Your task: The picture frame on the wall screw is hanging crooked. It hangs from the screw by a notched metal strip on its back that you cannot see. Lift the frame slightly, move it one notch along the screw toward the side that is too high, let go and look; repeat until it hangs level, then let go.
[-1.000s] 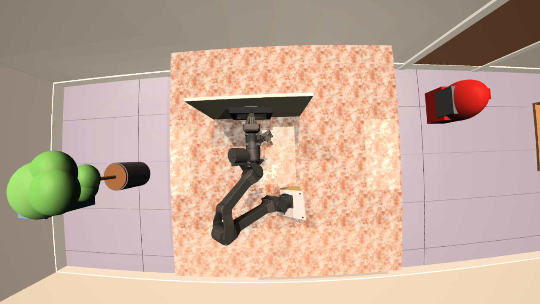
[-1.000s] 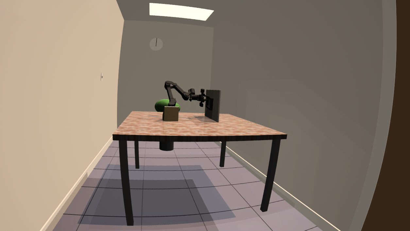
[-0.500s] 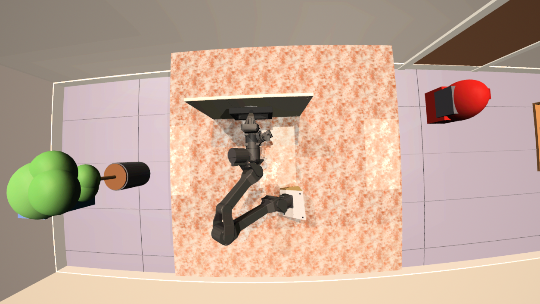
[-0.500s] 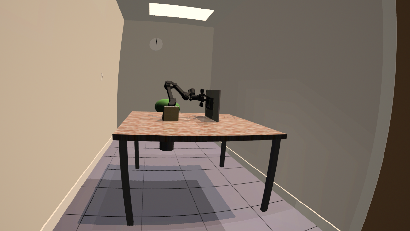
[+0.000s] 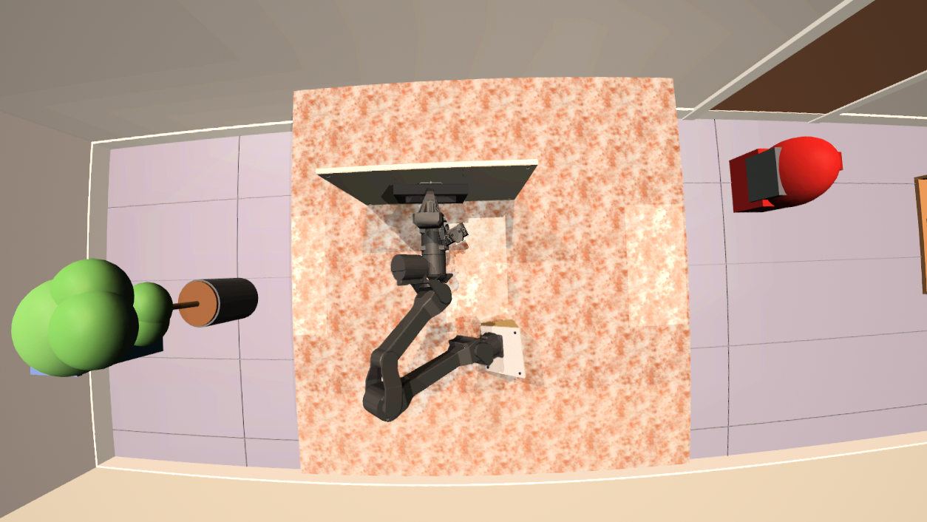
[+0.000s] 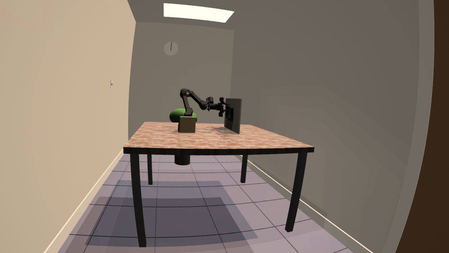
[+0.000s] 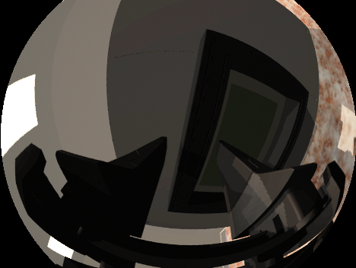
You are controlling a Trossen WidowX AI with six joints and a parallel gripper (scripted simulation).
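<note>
Now: the picture frame 5 cm below my gripper tip, 1 cm to the left of it and 1 cm ahead of it. The rest, counted from my gripper tip: wall panel 7 cm below, 2 cm ahead.
</note>
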